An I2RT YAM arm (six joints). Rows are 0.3 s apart.
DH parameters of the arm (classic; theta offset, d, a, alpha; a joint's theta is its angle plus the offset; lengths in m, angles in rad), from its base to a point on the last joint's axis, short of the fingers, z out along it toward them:
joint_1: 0 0.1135 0.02 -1.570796
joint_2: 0 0 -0.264 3.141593
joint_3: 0.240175 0 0.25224 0
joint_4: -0.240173 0 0.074 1.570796
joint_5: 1.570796 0 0 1.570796
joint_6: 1.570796 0.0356 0 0
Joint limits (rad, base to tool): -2.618..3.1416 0..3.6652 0..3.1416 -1.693..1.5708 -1.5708..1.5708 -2.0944..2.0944
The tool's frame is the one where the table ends.
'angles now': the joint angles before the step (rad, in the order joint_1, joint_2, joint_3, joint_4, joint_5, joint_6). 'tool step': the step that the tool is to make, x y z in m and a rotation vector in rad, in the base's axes. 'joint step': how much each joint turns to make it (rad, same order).
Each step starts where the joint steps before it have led.
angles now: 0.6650, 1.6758, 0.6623, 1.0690, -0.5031, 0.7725
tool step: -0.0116, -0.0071, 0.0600, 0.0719, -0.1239, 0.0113
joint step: 0.0040, -0.1779, 0.0512, -0.0979, -0.0097, -0.0219
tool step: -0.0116, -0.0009, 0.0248, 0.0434, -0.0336, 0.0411
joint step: 0.0190, -0.0709, 0.0213, -0.0289, -0.0188, 0.0198
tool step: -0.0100, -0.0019, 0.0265, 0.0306, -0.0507, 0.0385
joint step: 0.0135, -0.0639, 0.0386, -0.0451, -0.0265, -0.0020
